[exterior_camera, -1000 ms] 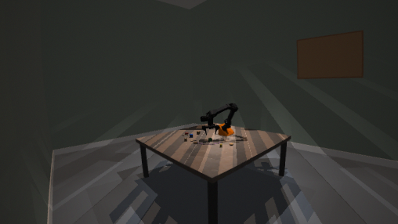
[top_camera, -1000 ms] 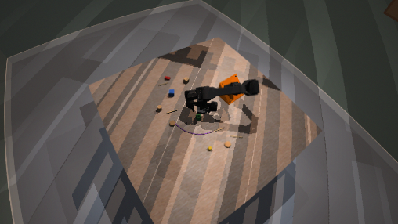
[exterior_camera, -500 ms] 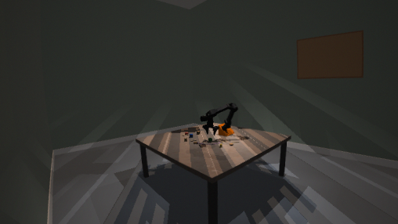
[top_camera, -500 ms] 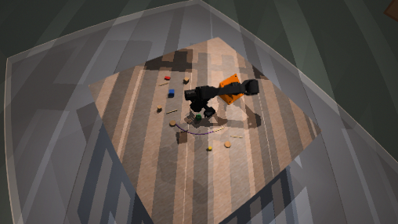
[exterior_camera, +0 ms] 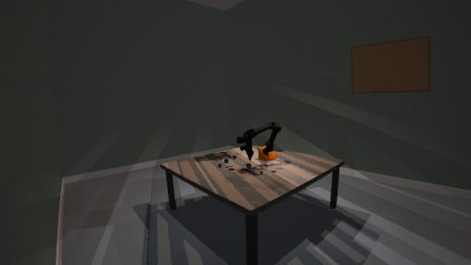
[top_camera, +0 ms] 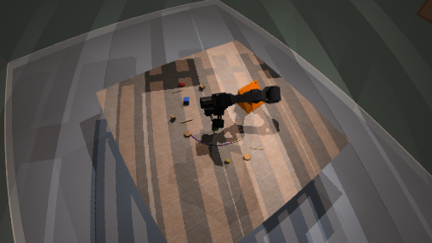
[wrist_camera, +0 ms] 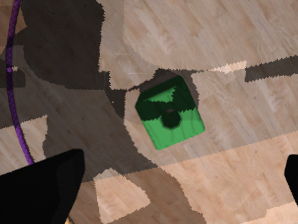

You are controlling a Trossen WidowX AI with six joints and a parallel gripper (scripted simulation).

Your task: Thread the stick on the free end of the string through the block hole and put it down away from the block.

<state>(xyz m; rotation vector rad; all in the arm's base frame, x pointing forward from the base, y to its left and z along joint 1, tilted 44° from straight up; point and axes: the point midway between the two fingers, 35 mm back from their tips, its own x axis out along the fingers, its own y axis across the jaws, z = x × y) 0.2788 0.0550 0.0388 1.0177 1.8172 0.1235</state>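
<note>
Now: the green wooden block 1 cm ahead of my gripper tip and 5 cm below it. Also, from my gripper tip: thin wooden stick: 4 cm behind, 14 cm to the left, 6 cm below; round wooden button: 17 cm ahead, 5 cm to the right, 6 cm below; cylinder: 20 cm ahead, 19 cm to the right, 5 cm below.
</note>
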